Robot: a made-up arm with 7 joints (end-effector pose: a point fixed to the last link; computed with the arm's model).
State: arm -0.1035 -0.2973 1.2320 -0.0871 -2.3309 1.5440 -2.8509
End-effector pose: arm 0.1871 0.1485 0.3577 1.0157 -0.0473 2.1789
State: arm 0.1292 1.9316 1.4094 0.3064 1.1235 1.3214 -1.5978
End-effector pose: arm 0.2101 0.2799 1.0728 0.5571 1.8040 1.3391
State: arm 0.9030 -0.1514 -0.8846 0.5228 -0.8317 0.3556 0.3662
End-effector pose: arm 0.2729 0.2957 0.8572 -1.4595 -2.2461 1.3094
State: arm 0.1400 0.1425 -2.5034 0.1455 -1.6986 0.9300 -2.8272
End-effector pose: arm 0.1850 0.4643 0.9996 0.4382 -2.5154 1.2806
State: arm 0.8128 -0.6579 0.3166 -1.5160 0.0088 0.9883 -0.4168
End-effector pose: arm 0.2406 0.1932 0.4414 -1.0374 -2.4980 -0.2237
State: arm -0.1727 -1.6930 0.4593 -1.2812 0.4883 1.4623 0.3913
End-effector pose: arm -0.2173 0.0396 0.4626 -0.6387 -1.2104 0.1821
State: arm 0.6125 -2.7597 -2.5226 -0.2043 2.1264 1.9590 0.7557
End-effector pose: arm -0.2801 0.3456 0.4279 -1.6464 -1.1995 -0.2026
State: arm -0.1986 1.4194 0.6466 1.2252 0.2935 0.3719 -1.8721
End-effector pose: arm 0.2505 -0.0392 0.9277 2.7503 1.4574 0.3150
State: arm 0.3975 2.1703 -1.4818 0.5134 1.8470 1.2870 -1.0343
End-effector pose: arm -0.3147 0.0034 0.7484 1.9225 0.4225 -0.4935
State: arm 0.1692 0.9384 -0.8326 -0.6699 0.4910 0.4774 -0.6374
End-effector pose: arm 0.1121 0.0139 1.0719 0.9620 1.2457 0.1731
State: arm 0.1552 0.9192 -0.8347 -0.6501 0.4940 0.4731 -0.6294
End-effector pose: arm 0.1163 0.0128 1.0692 0.9774 1.2689 0.1347
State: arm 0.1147 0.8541 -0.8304 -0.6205 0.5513 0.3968 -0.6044
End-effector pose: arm 0.1330 0.0090 1.0591 0.8978 1.3383 0.0379
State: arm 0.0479 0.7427 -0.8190 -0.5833 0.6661 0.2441 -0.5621
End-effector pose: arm 0.1598 -0.0009 1.0383 0.7107 1.4694 -0.0964
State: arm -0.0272 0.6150 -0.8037 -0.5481 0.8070 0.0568 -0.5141
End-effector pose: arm 0.1849 -0.0174 1.0095 0.4652 1.6398 -0.2017
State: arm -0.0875 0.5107 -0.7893 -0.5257 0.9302 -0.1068 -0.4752
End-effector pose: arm 0.2001 -0.0343 0.9828 0.2395 1.7891 -0.2385
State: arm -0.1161 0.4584 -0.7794 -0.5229 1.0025 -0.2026 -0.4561
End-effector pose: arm 0.2061 -0.0438 0.9681 0.0959 1.8622 -0.2285
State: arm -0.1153 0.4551 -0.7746 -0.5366 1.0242 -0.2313 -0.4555
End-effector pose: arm 0.2074 -0.0445 0.9663 0.0372 1.8602 -0.2091
